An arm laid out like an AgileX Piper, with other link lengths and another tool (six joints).
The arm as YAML. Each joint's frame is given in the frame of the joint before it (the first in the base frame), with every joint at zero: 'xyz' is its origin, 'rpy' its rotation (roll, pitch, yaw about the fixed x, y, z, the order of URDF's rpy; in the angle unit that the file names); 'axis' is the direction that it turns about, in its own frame. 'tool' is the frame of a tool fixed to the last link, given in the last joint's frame.
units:
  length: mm
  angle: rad
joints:
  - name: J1
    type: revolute
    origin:
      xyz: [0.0, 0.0, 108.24]
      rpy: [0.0, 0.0, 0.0]
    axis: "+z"
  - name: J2
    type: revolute
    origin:
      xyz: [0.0, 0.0, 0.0]
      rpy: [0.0, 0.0, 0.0]
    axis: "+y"
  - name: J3
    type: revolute
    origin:
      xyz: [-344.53, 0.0, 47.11]
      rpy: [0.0, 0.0, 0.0]
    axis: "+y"
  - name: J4
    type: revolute
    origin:
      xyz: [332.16, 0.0, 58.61]
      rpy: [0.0, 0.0, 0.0]
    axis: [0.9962, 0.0, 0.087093]
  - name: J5
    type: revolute
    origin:
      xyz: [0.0, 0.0, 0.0]
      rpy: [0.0, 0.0, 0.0]
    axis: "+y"
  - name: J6
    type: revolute
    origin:
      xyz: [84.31, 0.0, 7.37]
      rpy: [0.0, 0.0, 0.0]
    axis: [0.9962, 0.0, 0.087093]
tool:
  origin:
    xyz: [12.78, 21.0, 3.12]
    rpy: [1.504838, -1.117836, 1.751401]
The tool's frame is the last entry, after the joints.
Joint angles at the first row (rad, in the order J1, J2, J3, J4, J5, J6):
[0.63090 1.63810 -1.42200 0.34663 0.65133 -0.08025]
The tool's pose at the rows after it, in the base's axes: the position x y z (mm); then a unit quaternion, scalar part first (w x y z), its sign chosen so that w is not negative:
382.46 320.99 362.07 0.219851 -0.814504 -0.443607 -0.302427
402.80 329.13 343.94 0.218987 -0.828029 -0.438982 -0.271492
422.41 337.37 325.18 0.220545 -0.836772 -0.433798 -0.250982
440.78 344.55 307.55 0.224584 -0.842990 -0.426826 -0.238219
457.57 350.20 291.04 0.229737 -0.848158 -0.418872 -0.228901
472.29 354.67 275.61 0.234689 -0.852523 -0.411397 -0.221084
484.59 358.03 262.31 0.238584 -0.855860 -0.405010 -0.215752
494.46 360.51 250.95 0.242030 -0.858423 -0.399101 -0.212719
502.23 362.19 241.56 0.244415 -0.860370 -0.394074 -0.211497
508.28 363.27 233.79 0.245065 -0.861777 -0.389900 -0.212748
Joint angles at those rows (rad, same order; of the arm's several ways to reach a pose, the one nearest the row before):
[0.61687 1.71249 -1.48730 0.32752 0.72677 -0.04759]
[0.60534 1.79065 -1.54841 0.32387 0.77644 -0.03260]
[0.59552 1.86573 -1.60396 0.33039 0.80145 -0.02814]
[0.58588 1.93452 -1.65506 0.34383 0.81191 -0.02724]
[0.57605 1.99684 -1.70211 0.35989 0.81762 -0.02713]
[0.56712 2.05265 -1.74484 0.37500 0.82230 -0.02715]
[0.55959 2.09972 -1.78171 0.38703 0.82456 -0.02714]
[0.55351 2.13779 -1.81055 0.39783 0.82279 -0.02715]
[0.54866 2.16760 -1.83219 0.40598 0.81818 -0.02713]
[0.54513 2.18993 -1.84640 0.41016 0.80834 -0.02680]

